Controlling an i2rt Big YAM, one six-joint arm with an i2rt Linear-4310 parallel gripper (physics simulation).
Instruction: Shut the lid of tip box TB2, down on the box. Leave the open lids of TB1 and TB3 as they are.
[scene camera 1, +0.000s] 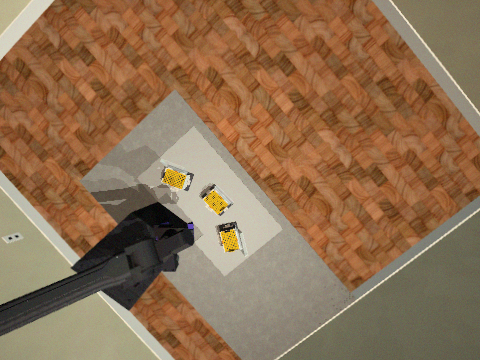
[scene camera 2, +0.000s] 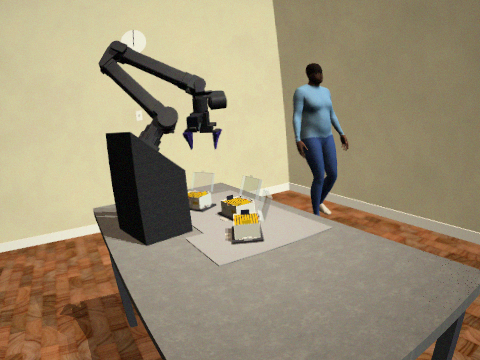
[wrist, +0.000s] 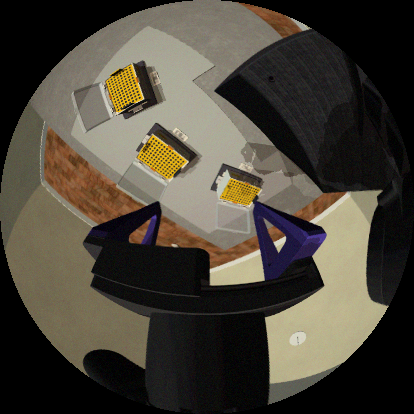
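Observation:
Three tip boxes with yellow perforated tops stand on the pale mat, each with its clear lid open. Their labels are too small to read, so I cannot tell which is TB2. The middle box has its lid raised. One end box has an open lid. The other end box has an open lid. My gripper is open and empty, high above the table.
The pale mat lies on the grey table. The black arm base stands at the table's side, beside the mat. A person stands beyond the table in the second scene view.

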